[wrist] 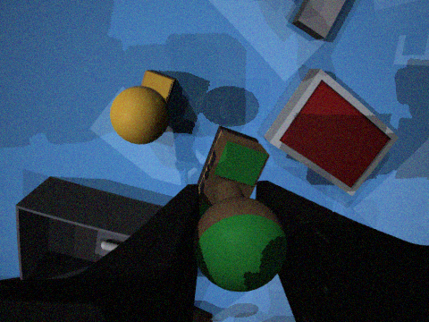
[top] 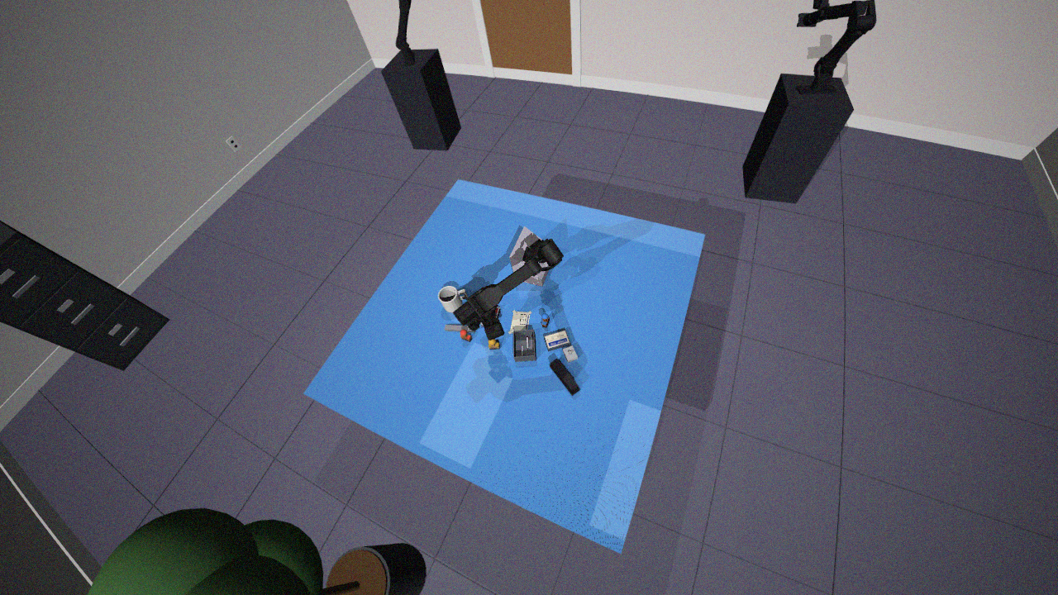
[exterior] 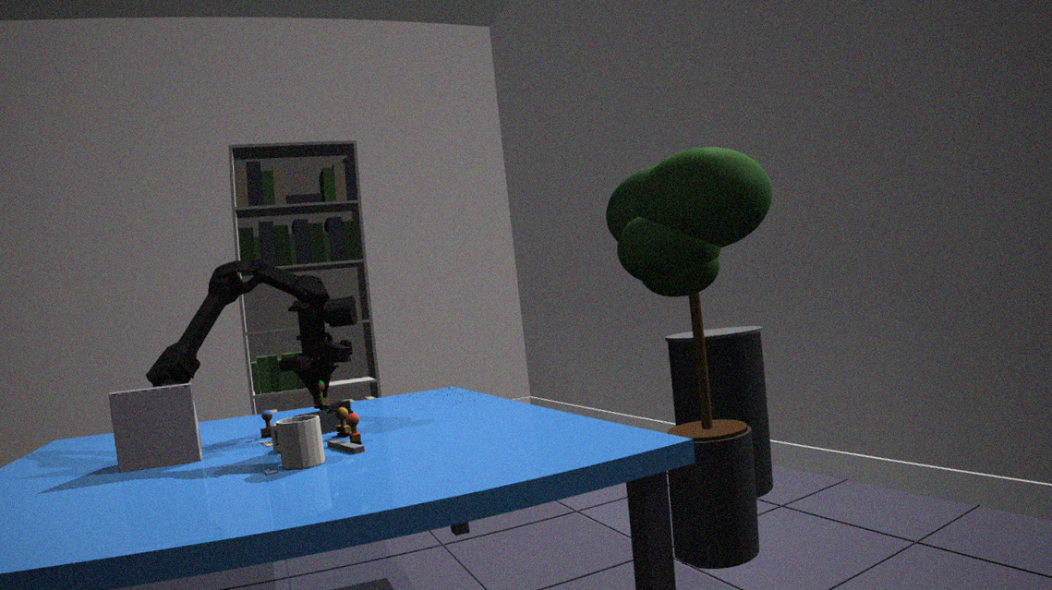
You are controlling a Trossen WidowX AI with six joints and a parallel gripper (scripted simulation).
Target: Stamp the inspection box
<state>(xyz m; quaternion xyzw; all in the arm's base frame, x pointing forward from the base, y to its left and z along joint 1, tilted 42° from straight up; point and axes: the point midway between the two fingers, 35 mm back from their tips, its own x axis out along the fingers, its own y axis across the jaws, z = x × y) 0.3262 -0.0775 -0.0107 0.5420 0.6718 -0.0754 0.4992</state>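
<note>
My gripper tip is now 90 mm above the red ink pad, 80 mm past it and 50 mm to the left of it. From my gripper tip the other things lie so: red-knobbed stamp (120 mm to the right, 70 mm below, 30 mm ahead); then cream card (100 mm below, 80 mm behind, 70 mm to the left); then yellow-knobbed stamp (70 mm below, 50 mm ahead).
</note>
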